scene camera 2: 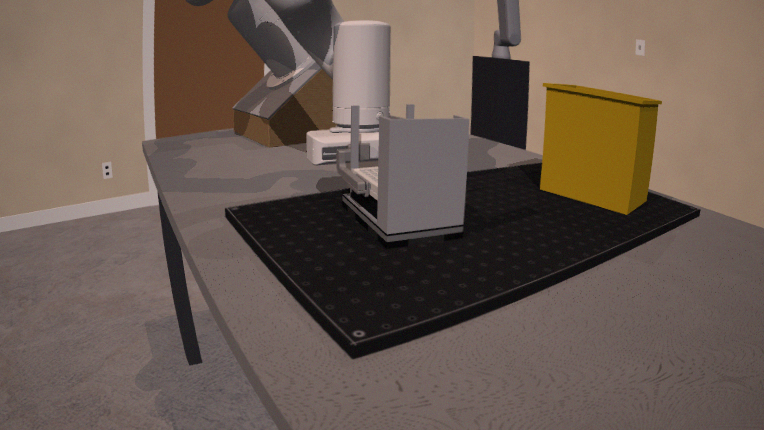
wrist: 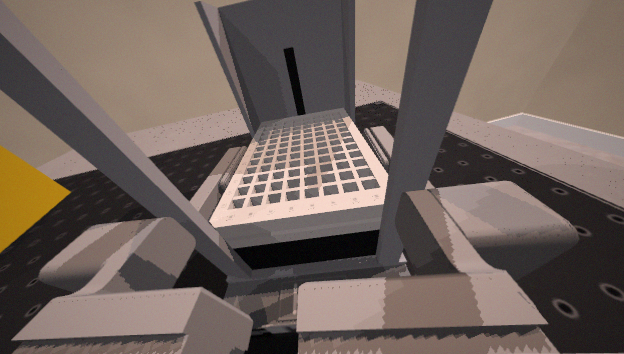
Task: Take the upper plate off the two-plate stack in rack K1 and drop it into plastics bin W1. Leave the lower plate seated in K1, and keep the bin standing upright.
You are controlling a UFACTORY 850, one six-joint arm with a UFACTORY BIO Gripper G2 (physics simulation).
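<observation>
The upper plate point(scene camera 2: 369, 174) point(wrist: 300, 212), white with a grid of square wells, lies roughly level between the posts of grey rack K1 point(scene camera 2: 422, 176) point(wrist: 325, 60). My gripper point(wrist: 305, 157) is shut on this plate, with one finger along each long side; in the scene view its white body is behind the rack and the far finger is hidden. In the wrist view a dark band shows under the plate's near edge. The lower plate cannot be made out. The yellow plastics bin W1 point(scene camera 2: 585, 149) point(wrist: 25, 202) stands upright, right of the rack in the scene view.
Rack and bin stand on a black perforated board point(scene camera 2: 427, 288) point(wrist: 530, 220) on the grey table point(scene camera 2: 561, 363). The rack's tall front posts point(wrist: 435, 90) and back panel rise around the plate. A brown block stands at the arm's base, and a dark panel stands beyond the table.
</observation>
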